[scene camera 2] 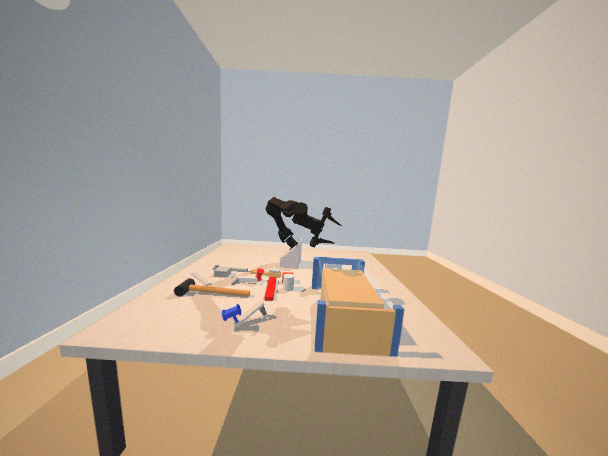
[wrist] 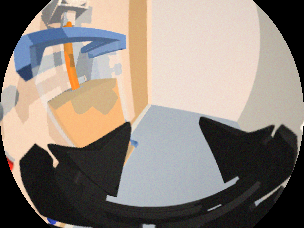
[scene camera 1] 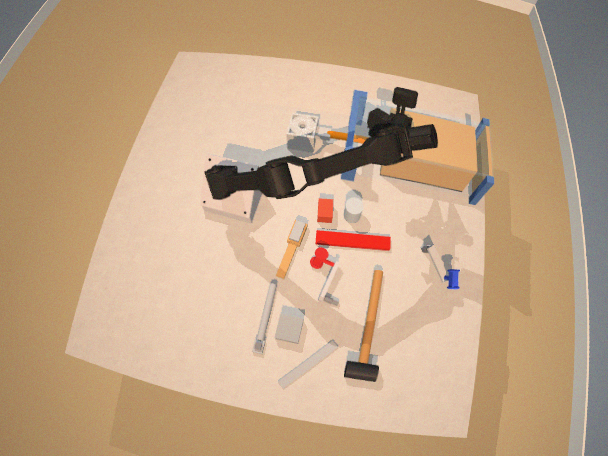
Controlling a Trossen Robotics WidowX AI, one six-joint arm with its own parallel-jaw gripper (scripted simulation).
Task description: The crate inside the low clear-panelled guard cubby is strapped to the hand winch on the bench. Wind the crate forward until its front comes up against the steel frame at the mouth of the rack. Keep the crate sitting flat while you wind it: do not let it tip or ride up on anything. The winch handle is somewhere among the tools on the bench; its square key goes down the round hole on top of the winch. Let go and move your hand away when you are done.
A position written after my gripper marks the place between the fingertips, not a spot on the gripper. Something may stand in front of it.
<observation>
My gripper (scene camera 1: 405,106) is open and holds nothing. I also see a red bar (scene camera 1: 329,238), a hammer (scene camera 1: 361,370) and a winch (scene camera 1: 300,140).
My gripper is seen too in the wrist view (wrist: 166,122). The wrist view does not show the hammer: it is out of frame.
</observation>
